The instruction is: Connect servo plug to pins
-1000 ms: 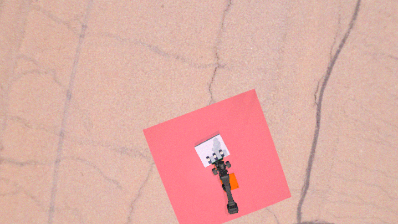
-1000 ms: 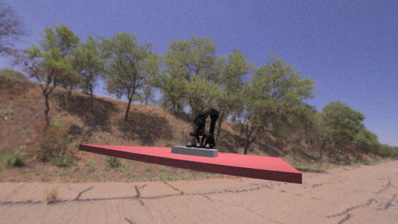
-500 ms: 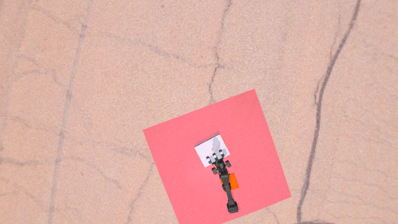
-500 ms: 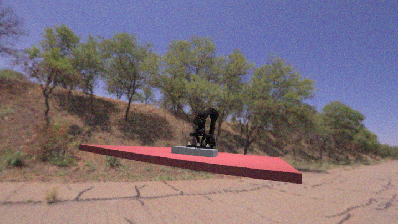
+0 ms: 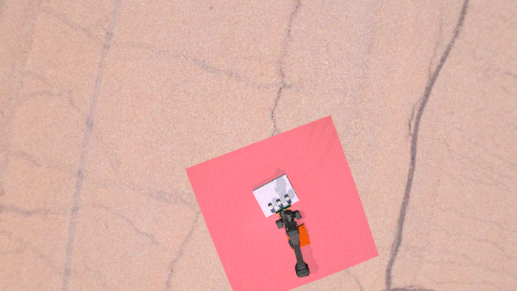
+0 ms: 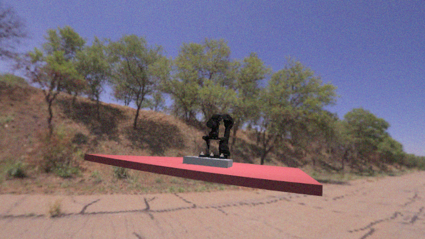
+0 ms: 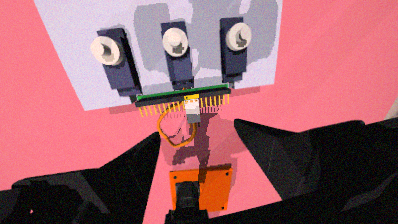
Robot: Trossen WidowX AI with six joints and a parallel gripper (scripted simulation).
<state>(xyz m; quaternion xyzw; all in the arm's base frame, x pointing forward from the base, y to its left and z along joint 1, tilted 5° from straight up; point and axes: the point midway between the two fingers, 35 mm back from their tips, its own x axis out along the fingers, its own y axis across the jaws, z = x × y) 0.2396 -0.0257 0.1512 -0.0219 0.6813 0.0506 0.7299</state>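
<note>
Right now the yellow band is 20 mm ahead of my gripper tip and 40 mm below it. The rest, counted from my gripper tip: low grey slab (180 mm ahead, 30 mm to the left, 90 mm below).
</note>
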